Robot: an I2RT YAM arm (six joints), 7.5 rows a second.
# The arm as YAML. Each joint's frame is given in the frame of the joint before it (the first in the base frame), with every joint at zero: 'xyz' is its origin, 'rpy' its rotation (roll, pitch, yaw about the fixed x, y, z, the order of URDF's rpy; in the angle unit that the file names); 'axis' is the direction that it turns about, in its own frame. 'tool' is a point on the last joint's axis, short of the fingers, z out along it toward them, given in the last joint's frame.
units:
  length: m
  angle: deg
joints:
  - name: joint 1
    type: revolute
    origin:
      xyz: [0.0, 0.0, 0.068]
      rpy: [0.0, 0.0, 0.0]
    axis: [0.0, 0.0, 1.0]
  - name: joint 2
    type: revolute
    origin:
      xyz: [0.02, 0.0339, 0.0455]
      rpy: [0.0, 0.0, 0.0]
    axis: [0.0, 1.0, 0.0]
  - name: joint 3
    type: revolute
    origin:
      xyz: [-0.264, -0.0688, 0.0]
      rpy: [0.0, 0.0, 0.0]
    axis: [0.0, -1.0, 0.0]
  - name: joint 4
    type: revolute
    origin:
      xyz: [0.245, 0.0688, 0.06]
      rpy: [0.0, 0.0, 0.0]
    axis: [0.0, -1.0, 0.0]
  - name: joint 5
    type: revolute
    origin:
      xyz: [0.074, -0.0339, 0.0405]
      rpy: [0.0, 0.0, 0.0]
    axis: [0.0, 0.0, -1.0]
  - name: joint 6
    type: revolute
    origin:
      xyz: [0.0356, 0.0, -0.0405]
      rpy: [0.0, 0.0, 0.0]
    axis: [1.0, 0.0, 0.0]
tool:
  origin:
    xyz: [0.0, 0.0, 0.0]
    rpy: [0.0, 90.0, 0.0]
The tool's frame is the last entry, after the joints.
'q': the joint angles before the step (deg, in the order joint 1, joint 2, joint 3, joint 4, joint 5, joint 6). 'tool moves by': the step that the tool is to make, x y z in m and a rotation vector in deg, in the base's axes. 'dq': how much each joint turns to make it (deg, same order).
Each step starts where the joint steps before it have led.
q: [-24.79, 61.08, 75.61, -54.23, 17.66, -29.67]
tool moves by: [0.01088, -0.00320, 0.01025, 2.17, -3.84, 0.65]
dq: [0.01, 2.45, 3.11, 1.22, -2.74, 2.49]
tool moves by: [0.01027, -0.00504, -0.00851, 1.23, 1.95, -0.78]
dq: [-0.01, 2.28, -0.13, -0.07, 0.41, 0.75]
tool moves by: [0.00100, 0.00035, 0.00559, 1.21, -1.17, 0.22]
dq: [0.01, 0.58, 1.66, -0.81, -1.19, 1.11]
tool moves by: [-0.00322, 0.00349, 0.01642, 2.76, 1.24, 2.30]
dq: [-0.01, 1.82, 6.19, -6.65, -3.04, -0.02]
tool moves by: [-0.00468, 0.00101, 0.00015, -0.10, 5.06, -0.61]
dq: [0.05, 0.92, 2.07, -5.46, 2.02, -1.14]
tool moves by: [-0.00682, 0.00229, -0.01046, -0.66, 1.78, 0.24]
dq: [-0.09, -2.13, -3.61, 0.42, 0.76, -1.19]
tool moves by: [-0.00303, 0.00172, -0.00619, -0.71, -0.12, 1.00]
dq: [0.05, -1.63, -2.69, 1.74, -0.21, -1.14]
